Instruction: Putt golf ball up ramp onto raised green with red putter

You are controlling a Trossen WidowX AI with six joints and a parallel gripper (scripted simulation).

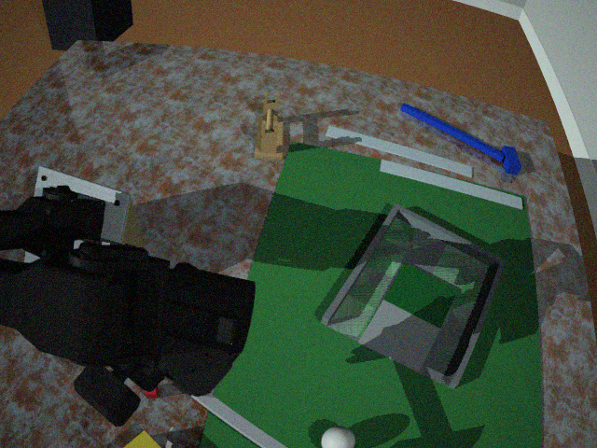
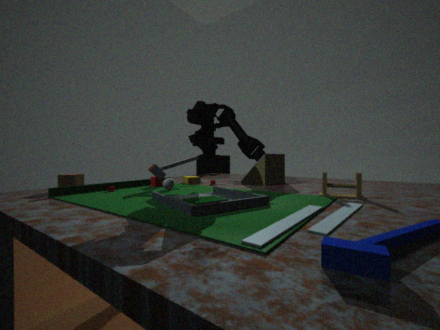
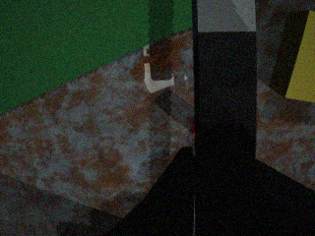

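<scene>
Now: gripper tip 1 cm past the yellow block, 12 cm to the left of it and 9 cm above it. Also, from my gripper tip: white golf ball: 21 cm ahead, 8 cm below; then green mat: 27 cm ahead, 18 cm to the left, 10 cm below; then wooden rack: 4 cm behind, 53 cm to the left, 7 cm below.
</scene>
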